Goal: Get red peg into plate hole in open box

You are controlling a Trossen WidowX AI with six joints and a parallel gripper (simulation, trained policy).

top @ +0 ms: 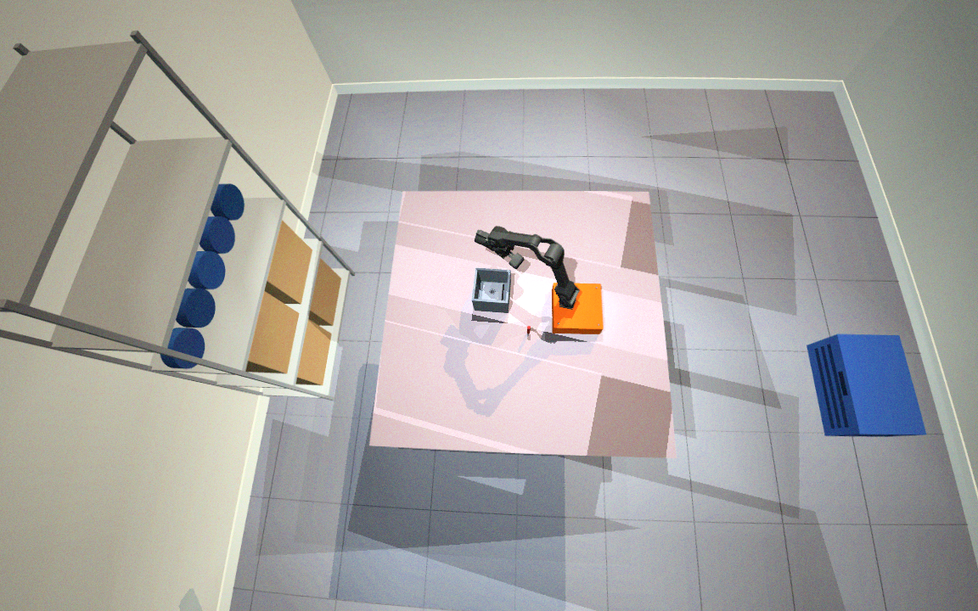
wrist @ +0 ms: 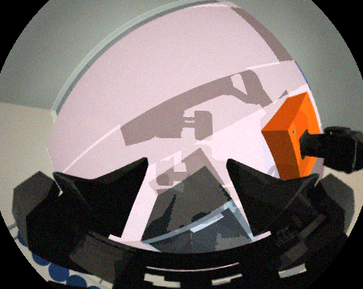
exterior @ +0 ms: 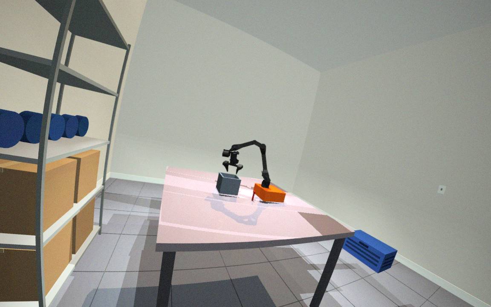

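My gripper tip is now 30 cm to the right of the red peg, 16 cm past it and 9 cm above it. From my gripper tip the other things lie so: plate (16 cm to the left, 9 cm below, 4 cm ahead).
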